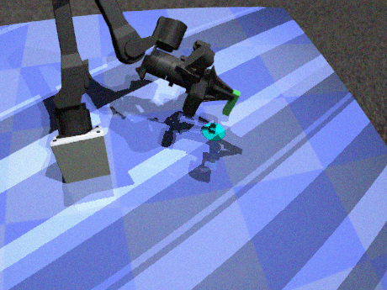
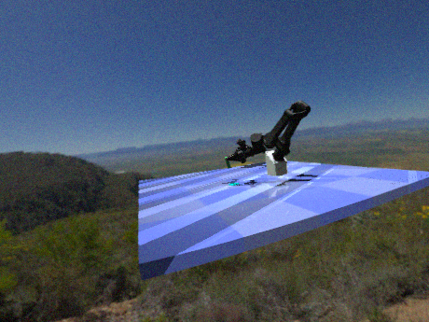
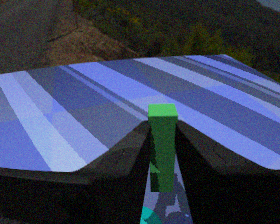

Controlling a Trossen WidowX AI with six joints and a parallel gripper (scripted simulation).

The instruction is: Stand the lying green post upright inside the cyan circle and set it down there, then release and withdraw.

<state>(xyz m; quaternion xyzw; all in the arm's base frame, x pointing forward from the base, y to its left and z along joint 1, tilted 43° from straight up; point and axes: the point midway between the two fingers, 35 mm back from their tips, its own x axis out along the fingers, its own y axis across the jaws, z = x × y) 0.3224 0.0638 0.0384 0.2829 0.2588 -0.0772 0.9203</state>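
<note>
Right now the cyan circle is 140 mm below my gripper tip, 20 mm behind it and 10 mm to the left of it. Also, from my gripper tip: green post 20 mm below.
</note>
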